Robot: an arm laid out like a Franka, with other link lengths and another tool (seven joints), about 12 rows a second.
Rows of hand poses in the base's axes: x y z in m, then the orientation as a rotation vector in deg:
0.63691, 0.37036, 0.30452, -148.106, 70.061, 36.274
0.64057, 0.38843, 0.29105, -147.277, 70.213, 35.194
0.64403, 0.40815, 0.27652, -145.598, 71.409, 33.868
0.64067, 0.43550, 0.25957, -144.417, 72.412, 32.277
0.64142, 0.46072, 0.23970, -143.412, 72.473, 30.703
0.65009, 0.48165, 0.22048, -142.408, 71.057, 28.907
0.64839, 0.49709, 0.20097, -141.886, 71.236, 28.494
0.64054, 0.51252, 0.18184, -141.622, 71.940, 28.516
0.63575, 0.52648, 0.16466, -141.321, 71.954, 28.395
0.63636, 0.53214, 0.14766, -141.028, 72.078, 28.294
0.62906, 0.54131, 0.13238, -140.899, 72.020, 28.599
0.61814, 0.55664, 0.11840, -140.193, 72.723, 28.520
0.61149, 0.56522, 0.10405, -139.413, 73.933, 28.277
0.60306, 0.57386, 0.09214, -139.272, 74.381, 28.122
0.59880, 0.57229, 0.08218, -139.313, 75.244, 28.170
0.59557, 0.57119, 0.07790, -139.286, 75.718, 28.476
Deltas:
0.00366, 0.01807, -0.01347, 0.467, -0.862, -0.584
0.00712, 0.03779, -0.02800, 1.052, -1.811, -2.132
0.00376, 0.06514, -0.04495, 1.282, -2.885, -3.385
0.00451, 0.09036, -0.06482, 1.831, -4.145, -4.075
0.01318, 0.11129, -0.08404, 3.080, -5.935, -4.027
0.01148, 0.12673, -0.10355, 3.338, -6.280, -4.417
0.00363, 0.14216, -0.12268, 3.190, -6.141, -4.908
-0.00116, 0.15612, -0.13986, 3.400, -6.281, -5.074
-0.00055, 0.16178, -0.15686, 3.550, -6.379, -5.291
-0.00785, 0.17095, -0.17214, 3.726, -6.210, -5.289
-0.01877, 0.18628, -0.18612, 3.903, -6.226, -6.005
-0.02542, 0.19486, -0.20047, 3.843, -6.237, -7.039
-0.03385, 0.20350, -0.21238, 3.695, -6.255, -7.357
-0.03811, 0.20193, -0.22234, 3.217, -5.988, -7.772
-0.04134, 0.20083, -0.22662, 3.034, -5.659, -7.992

